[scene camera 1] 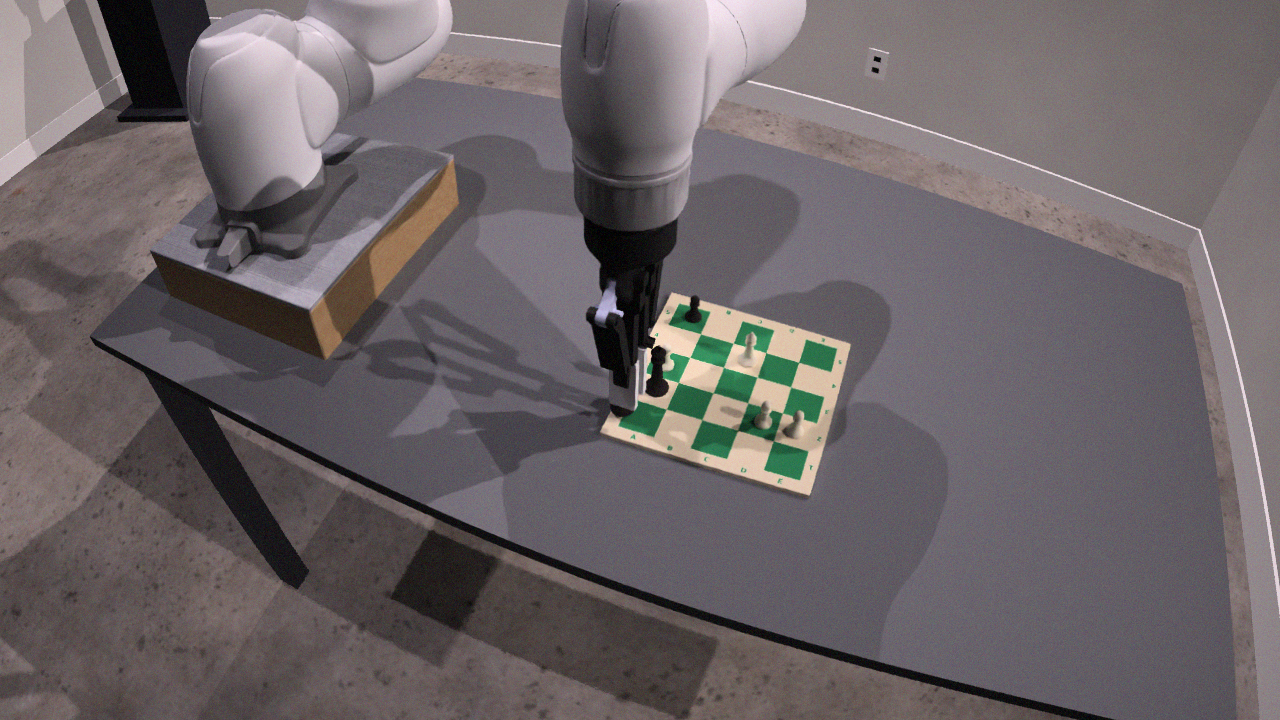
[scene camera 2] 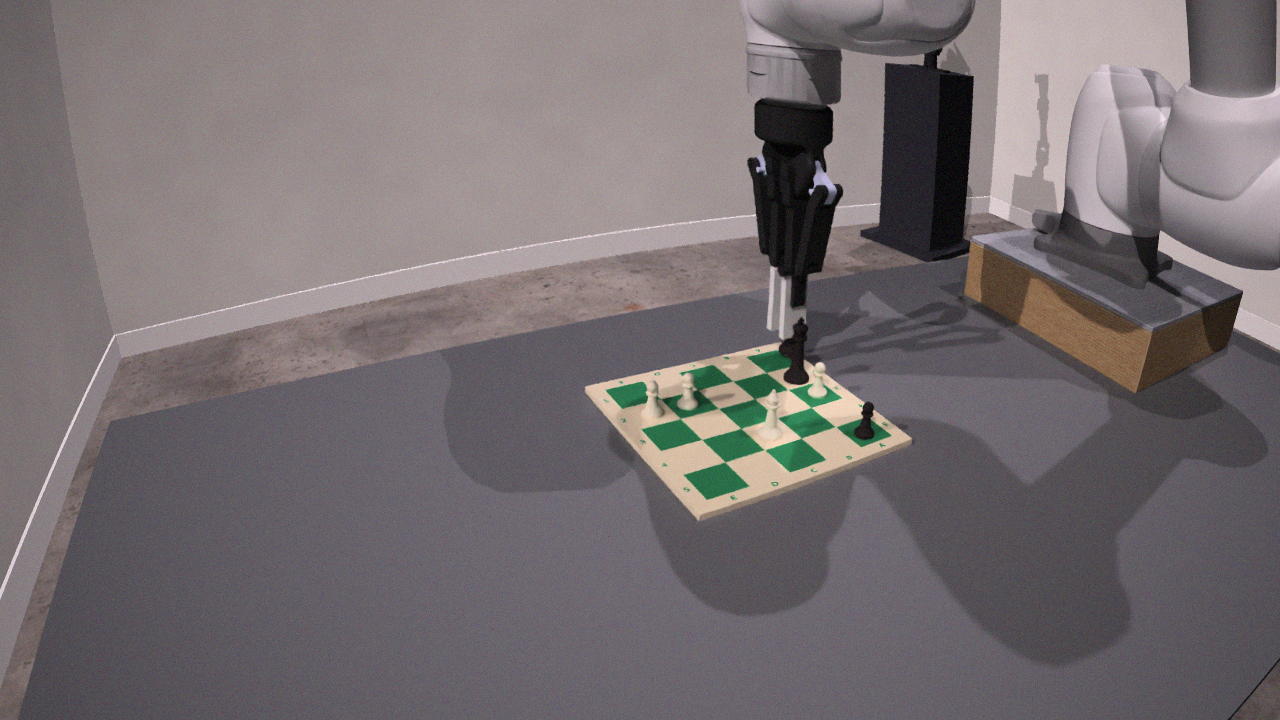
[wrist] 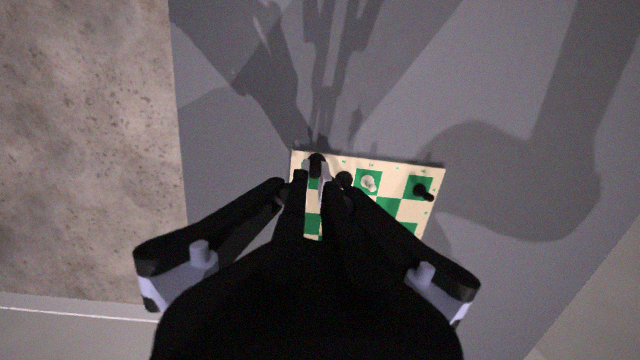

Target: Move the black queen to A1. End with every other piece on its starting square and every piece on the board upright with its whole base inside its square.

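My gripper points down, shut on the black queen. The queen is mostly hidden by the fingers; its dark base shows below them. It is at the A1 corner of the green and cream board, toward its outer edge. In scene camera 2 the base appears slightly above the board; the exact gap is unclear. The tall black king stands upright on A2, close beside the fingers.
A white pawn stands on A3, a black pawn on A5. A white bishop stands on C4. White pieces stand on D2 and E2.
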